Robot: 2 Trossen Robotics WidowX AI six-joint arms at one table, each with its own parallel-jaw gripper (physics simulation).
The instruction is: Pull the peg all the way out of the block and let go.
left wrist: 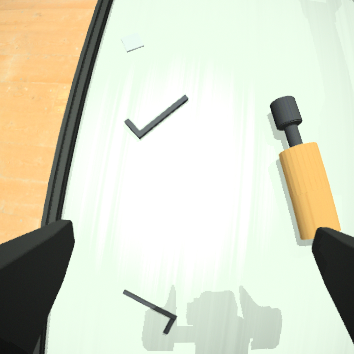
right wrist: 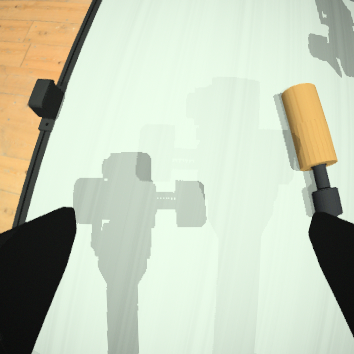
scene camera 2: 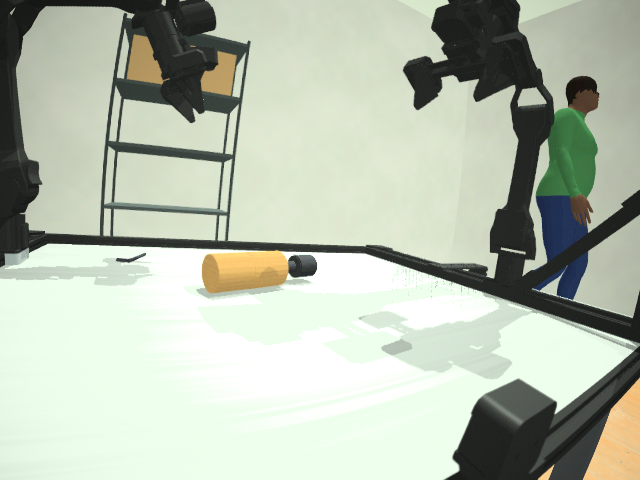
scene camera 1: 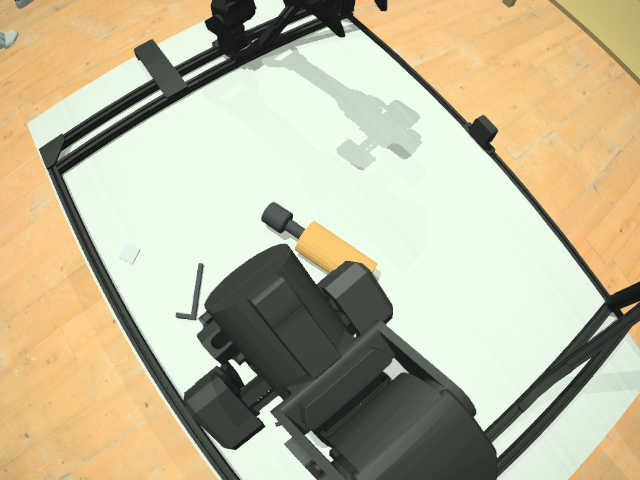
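Where they show: left gripper, fingertip midpoint: (left wrist: 197,237) (scene camera 2: 197,118); right gripper, fingertip midpoint: (right wrist: 196,222) (scene camera 2: 443,103) (scene camera 1: 364,23); left arm's base at its link origin: (scene camera 2: 3,249); right arm's base at its link origin: (scene camera 2: 506,283) (scene camera 1: 231,43).
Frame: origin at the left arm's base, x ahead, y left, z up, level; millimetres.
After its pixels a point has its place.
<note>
The orange cylindrical block (scene camera 1: 333,248) {x 392, y -179, z 37 mm} (scene camera 2: 245,271) {x 372, y -213, z 15 mm} (left wrist: 310,190) {x 380, y -170, z 34 mm} (right wrist: 310,127) {x 397, y -192, z 34 mm} lies on its side on the table. The dark peg (scene camera 1: 277,217) {x 490, y -150, z 27 mm} (scene camera 2: 303,265) {x 486, y -176, z 14 mm} (left wrist: 286,112) {x 489, y -148, z 26 mm} (right wrist: 327,201) {x 498, y -163, z 25 mm} sticks out of one end of it, its thick knob and a short stretch of shaft showing; the rest of the shaft is hidden. My left gripper (scene camera 2: 196,116) {x 321, y 0, z 260 mm} (left wrist: 197,237) {x 321, y 0, z 260 mm} is open and empty, high above the table; in scene camera 1 its body hides its fingertips and covers part of the block's edge. My right gripper (scene camera 2: 448,103) {x 560, y -367, z 271 mm} (right wrist: 196,222) {x 560, y -367, z 271 mm} is open and empty, also high above the table, apart from the peg.
A dark L-shaped bar (scene camera 1: 197,291) {x 488, y 22, z -11 mm} (scene camera 2: 131,257) (left wrist: 160,120) {x 483, y 25, z -15 mm} lies on the table, and a second L-shaped bar (left wrist: 150,303) {x 231, y 28, z -14 mm} lies near it. A small pale square (scene camera 1: 129,253) {x 623, y 80, z -16 mm} (left wrist: 132,42) {x 621, y 78, z -16 mm} lies near the black edge rail (left wrist: 52,215) {x 339, y 161, z 1 mm}. A black box-shaped mount (scene camera 2: 509,418) {x 365, y -585, z 34 mm} stands at the table's edge.
</note>
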